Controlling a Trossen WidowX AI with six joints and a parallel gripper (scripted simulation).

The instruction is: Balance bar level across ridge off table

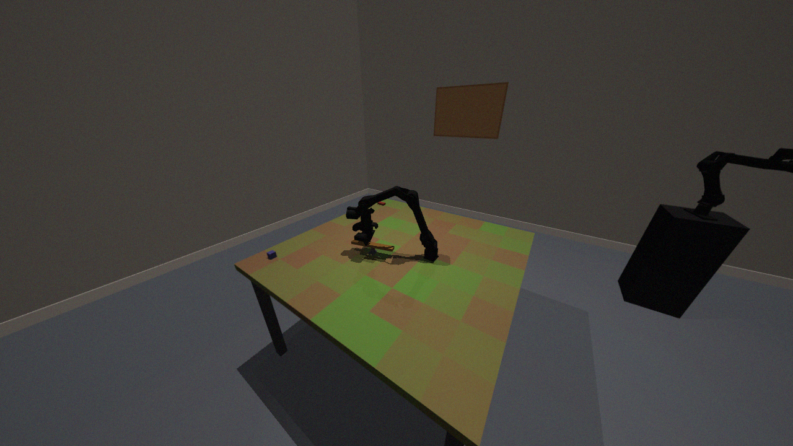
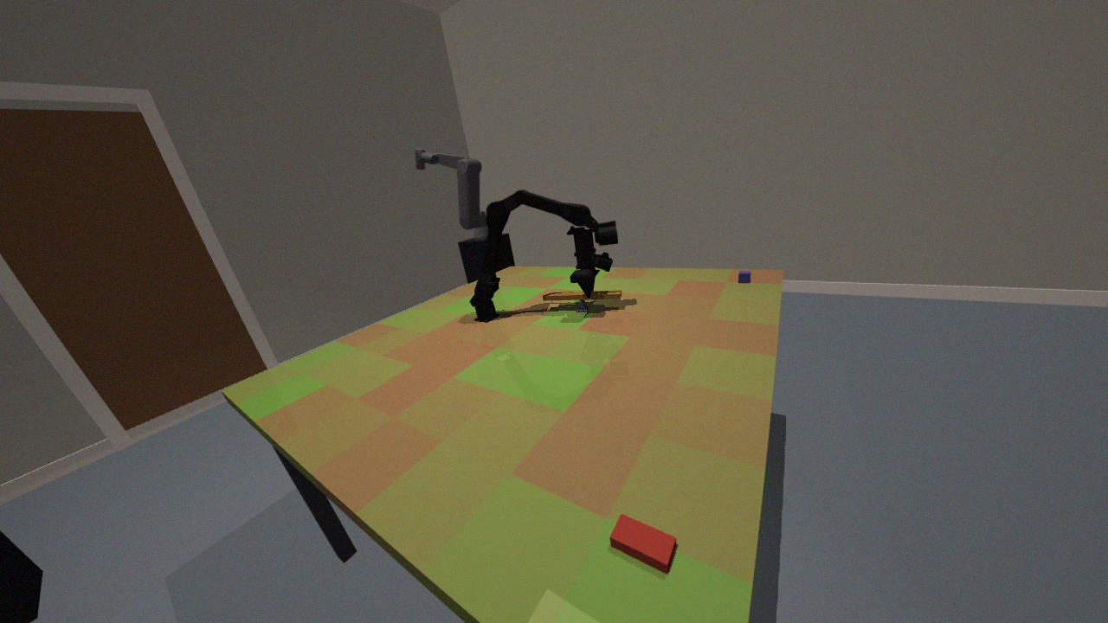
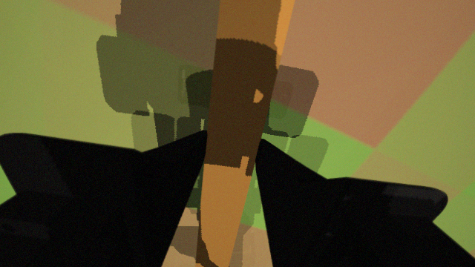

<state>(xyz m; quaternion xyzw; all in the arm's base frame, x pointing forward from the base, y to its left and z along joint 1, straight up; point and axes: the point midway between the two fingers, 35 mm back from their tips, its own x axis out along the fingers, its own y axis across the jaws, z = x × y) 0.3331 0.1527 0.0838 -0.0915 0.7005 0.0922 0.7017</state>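
The orange bar lies 30 mm behind my gripper tip and 10 mm to the right of it. The rest, counted from my gripper tip: red block: 410 mm ahead, 650 mm to the right, 40 mm below; blue cube: 410 mm ahead, 350 mm to the left, 30 mm below.
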